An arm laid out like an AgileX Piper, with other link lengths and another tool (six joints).
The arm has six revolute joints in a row. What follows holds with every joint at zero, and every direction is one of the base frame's.
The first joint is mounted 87.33 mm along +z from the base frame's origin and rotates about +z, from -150 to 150 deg.
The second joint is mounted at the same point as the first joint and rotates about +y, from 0 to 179.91 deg.
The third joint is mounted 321.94 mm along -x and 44.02 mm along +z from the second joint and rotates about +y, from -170 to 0 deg.
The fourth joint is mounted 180.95 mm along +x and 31.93 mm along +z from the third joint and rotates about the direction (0.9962, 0, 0.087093), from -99.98 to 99.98 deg.
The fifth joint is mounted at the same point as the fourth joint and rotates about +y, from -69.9 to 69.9 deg.
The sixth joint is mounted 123.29 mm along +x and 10.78 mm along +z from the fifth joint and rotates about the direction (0.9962, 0, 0.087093), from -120 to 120 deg.
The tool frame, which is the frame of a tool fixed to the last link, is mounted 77.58 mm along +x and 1 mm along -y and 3.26 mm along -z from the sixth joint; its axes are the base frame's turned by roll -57.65, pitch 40.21 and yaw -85.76 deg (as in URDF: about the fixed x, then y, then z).
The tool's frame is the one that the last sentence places.
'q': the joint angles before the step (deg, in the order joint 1, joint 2, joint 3, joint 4, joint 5, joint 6). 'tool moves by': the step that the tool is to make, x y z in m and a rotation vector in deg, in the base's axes. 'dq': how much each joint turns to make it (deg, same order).
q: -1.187 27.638 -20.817 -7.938 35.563 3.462
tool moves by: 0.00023 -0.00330 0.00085 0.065 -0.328 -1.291
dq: -0.004 0.001 0.001 -1.737 -0.128 2.271
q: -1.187 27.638 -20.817 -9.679 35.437 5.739
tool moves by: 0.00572 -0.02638 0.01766 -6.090 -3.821 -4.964
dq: 0.002 0.307 -0.890 -14.428 -1.735 10.370
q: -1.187 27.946 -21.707 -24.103 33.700 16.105
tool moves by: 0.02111 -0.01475 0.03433 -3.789 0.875 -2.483
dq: 0.005 7.096 -7.650 -6.136 2.367 2.890
